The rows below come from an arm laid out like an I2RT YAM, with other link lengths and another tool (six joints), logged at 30 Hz.
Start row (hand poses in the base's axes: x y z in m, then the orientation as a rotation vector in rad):
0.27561, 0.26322, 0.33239, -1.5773, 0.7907, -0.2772
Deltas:
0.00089, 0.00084, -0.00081, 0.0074, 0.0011, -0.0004
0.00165, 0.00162, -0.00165, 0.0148, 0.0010, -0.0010
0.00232, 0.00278, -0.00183, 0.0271, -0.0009, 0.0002
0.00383, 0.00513, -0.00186, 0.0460, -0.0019, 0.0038
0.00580, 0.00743, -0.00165, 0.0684, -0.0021, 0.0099
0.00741, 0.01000, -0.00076, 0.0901, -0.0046, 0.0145
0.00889, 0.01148, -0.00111, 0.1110, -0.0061, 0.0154
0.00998, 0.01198, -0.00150, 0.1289, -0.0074, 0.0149
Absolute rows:
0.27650, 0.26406, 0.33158, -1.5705, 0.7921, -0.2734
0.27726, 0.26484, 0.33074, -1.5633, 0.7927, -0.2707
0.27793, 0.26600, 0.33056, -1.5517, 0.7906, -0.2660
0.27944, 0.26835, 0.33053, -1.5350, 0.7874, -0.2560
0.28141, 0.27065, 0.33074, -1.5161, 0.7828, -0.2422
0.28302, 0.27322, 0.33163, -1.4967, 0.7776, -0.2315
0.28450, 0.27470, 0.33128, -1.4770, 0.7761, -0.2231
0.28559, 0.27520, 0.33089, -1.4597, 0.7757, -0.2169

